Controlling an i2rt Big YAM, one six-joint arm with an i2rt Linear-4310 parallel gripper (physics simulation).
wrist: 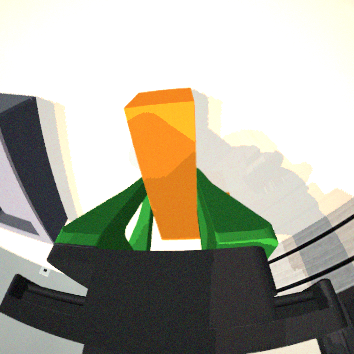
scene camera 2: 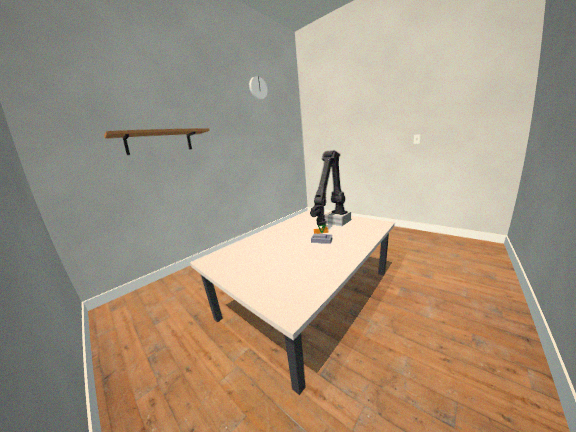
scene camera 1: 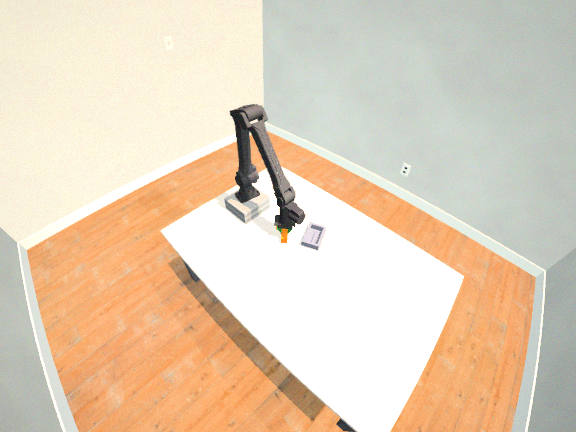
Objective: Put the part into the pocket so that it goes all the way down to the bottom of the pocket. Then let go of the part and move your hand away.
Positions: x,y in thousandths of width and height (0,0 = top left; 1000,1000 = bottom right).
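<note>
In the wrist view, the gripper (wrist: 490,496) is carrying an orange L-shaped block (wrist: 456,346), and that block touches nothing else.
</note>
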